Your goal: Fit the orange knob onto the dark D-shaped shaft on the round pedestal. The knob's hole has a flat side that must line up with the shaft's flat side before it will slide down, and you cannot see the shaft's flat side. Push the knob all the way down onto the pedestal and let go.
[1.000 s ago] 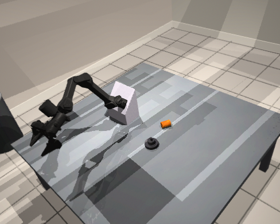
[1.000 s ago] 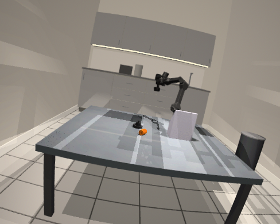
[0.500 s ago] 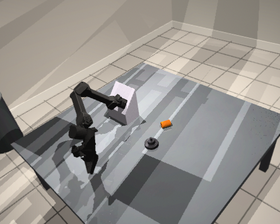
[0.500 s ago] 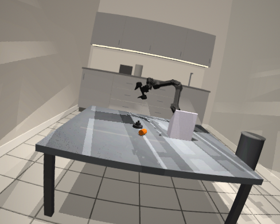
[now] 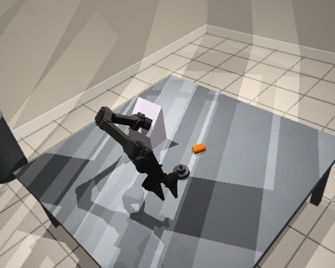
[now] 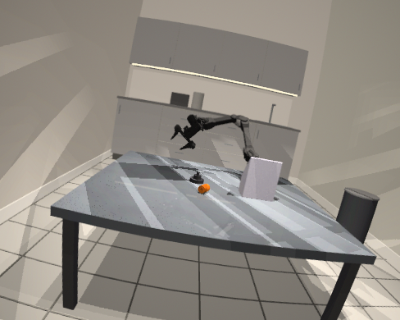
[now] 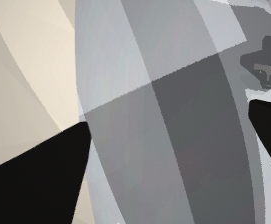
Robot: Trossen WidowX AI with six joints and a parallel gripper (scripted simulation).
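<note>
Now: the orange knob 18 cm behind my gripper tip, 43 cm to the left of it and 14 cm below it. The rest, counted from my gripper tip: round dark pedestal (16 cm behind, 25 cm to the left, 13 cm below).
</note>
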